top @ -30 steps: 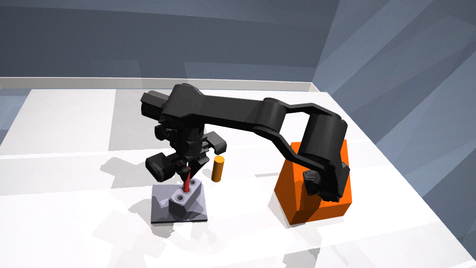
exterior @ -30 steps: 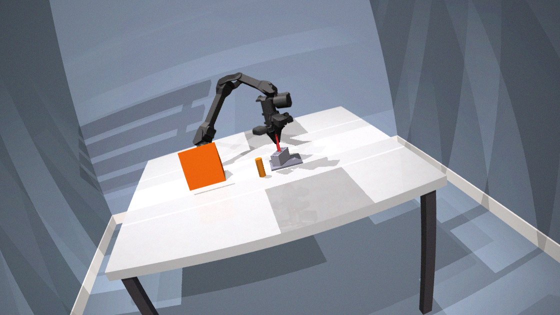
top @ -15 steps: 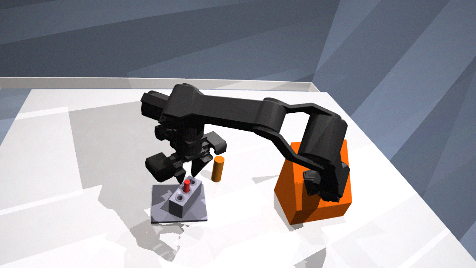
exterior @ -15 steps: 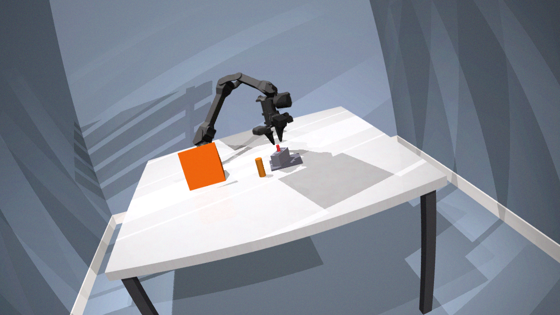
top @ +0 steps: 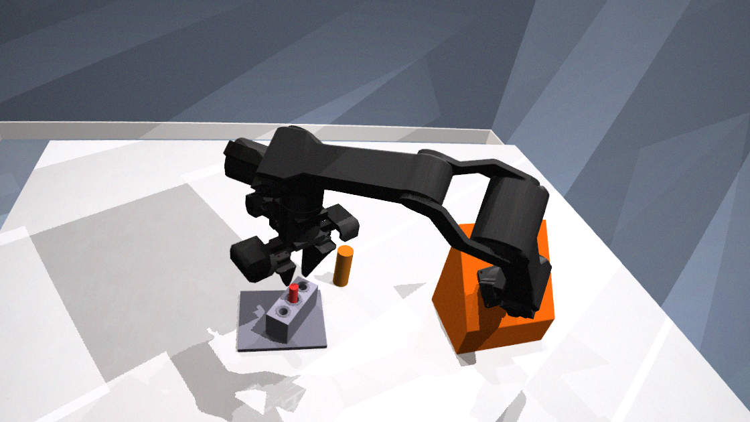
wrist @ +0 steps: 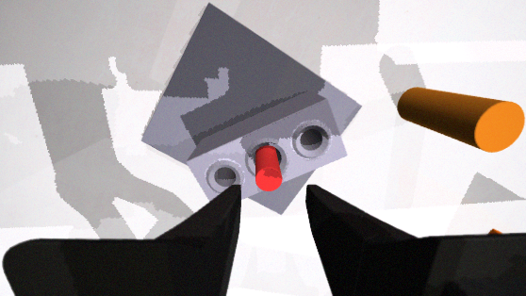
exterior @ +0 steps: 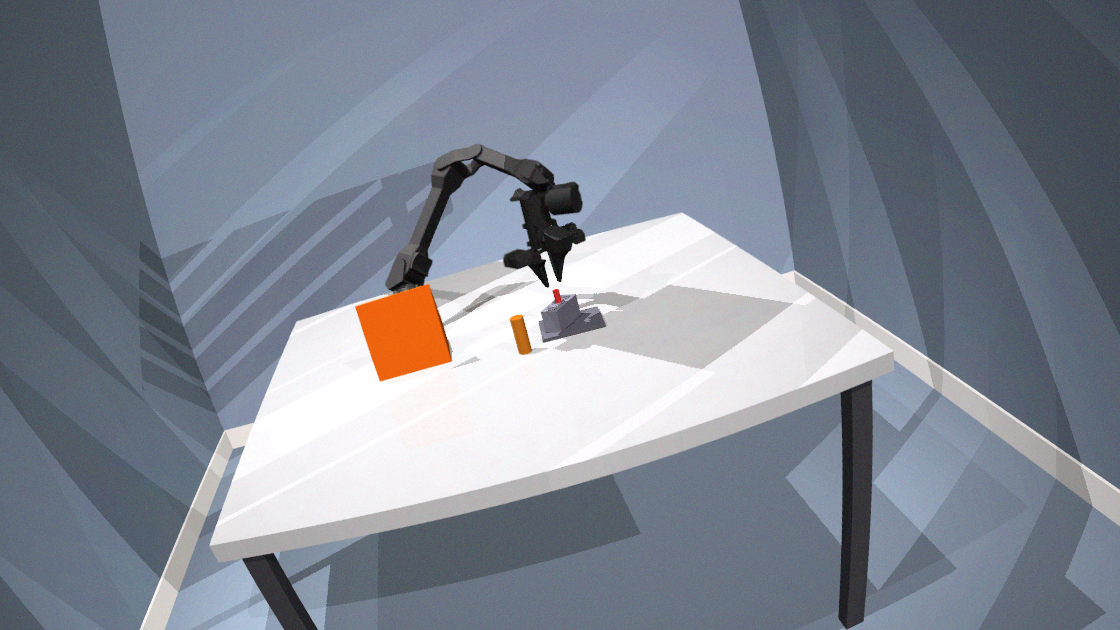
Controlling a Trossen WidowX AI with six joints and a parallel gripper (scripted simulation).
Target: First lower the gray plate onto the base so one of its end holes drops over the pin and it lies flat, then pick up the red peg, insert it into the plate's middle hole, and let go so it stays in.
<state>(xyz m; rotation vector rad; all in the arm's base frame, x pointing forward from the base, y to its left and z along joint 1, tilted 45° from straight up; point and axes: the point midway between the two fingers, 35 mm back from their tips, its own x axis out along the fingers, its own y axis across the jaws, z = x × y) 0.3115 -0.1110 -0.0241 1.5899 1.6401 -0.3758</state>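
Now: the red peg 5 cm below my gripper tip. Round my gripper tip: orange cylinder (11 cm behind, 7 cm to the right, 6 cm below); gray base (2 cm ahead, 1 cm to the left, 9 cm below); gray plate (6 cm below).
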